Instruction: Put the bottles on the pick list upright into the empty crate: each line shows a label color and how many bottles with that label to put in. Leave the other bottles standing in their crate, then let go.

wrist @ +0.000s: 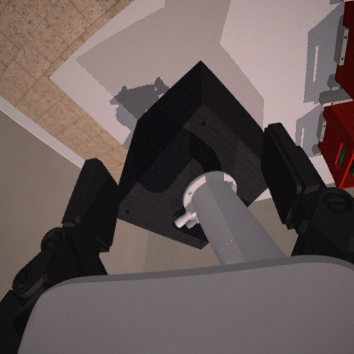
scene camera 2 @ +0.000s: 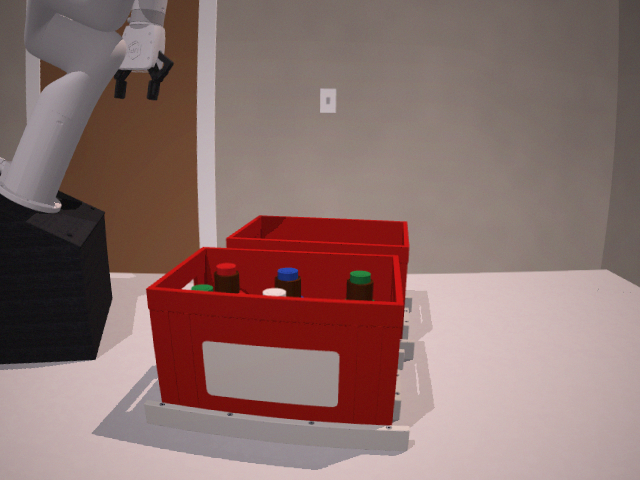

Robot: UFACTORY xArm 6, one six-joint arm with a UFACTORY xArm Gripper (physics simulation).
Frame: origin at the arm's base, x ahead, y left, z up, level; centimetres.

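Seen in the pictures: gripper, fingertip midpoint: (wrist: pixel 182 160) (scene camera 2: pixel 135 99); arm's base, origin of the base link: (wrist: pixel 209 194) (scene camera 2: pixel 27 197).
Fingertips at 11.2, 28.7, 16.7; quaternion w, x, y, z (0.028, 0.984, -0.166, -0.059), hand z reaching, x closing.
Pixels of each thing's top centre, then the offset from my fingertips to it, as dx, dy, dz.
- red-capped bottle, middle of its top: (scene camera 2: pixel 226 265) +25.5, -40.4, -24.7
- blue-capped bottle, middle of its top: (scene camera 2: pixel 287 270) +33.7, -42.4, -24.7
- white-capped bottle, middle of its top: (scene camera 2: pixel 274 291) +32.3, -50.6, -24.7
My gripper (scene camera 2: pixel 136 98) (wrist: pixel 182 160) is open and empty, high up at the left in the scene view, well above and to the left of the crates. The near red crate (scene camera 2: pixel 273 310) holds bottles whose tops show: a red-capped bottle (scene camera 2: pixel 226 279), a blue-capped bottle (scene camera 2: pixel 287 281), a green-capped bottle (scene camera 2: pixel 359 285), another green-capped bottle (scene camera 2: pixel 202 288) and a white-capped bottle (scene camera 2: pixel 273 292). Their labels are hidden by the crate wall. The other red crate (scene camera 2: pixel 317 243) stands behind it; no bottle tops show above its rim, and its floor is hidden. The pick list is not readable in these views.
The black robot pedestal (scene camera 2: pixel 51 299) (wrist: pixel 170 135) stands left of the crates. Pale rails (scene camera 2: pixel 279 427) run along the near crate's base. A brown door (scene camera 2: pixel 149 180) and a wall with a switch plate (scene camera 2: pixel 327 107) are behind. Parts of red crates show at the wrist view's right edge.
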